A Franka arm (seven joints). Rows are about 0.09 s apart.
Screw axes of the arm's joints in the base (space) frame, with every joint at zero. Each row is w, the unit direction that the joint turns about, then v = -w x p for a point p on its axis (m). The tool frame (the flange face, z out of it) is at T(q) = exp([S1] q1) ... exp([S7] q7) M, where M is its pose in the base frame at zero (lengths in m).
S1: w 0 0 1 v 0.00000 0.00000 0.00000
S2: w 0 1 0 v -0.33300 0.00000 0.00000
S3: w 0 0 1 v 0.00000 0.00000 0.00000
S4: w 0 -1 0 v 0.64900 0.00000 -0.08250
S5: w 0 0 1 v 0.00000 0.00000 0.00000
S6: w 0 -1 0 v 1.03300 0.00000 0.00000
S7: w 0 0 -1 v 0.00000 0.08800 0.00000
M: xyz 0.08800 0.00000 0.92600 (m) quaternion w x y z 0 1 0 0
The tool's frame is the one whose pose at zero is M.
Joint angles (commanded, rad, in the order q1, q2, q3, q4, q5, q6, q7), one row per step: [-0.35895, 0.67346, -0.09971, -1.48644, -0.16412, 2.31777, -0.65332]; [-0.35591, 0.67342, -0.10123, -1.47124, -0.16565, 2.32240, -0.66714]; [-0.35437, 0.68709, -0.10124, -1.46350, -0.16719, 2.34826, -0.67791]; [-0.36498, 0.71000, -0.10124, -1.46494, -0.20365, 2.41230, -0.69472]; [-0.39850, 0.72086, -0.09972, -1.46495, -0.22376, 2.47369, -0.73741]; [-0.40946, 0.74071, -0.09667, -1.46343, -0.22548, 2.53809, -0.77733]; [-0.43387, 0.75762, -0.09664, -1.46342, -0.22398, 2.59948, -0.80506]
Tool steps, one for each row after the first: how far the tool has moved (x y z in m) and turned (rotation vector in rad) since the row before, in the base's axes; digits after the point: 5 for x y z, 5 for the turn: [0.00437, 0.00004, 0.00772, -0.01111, -0.01385, 0.01793]; [0.00412, 0.00036, -0.00369, -0.00922, -0.01481, 0.01845]; [0.00108, -0.00741, -0.01076, -0.04067, -0.01785, 0.03947]; [-0.00590, -0.02148, -0.00148, -0.03558, -0.02594, 0.03391]; [0.00174, -0.00535, -0.00703, -0.02093, -0.02933, 0.04522]; [-0.00481, -0.01567, -0.00563, -0.01913, -0.03191, 0.01500]
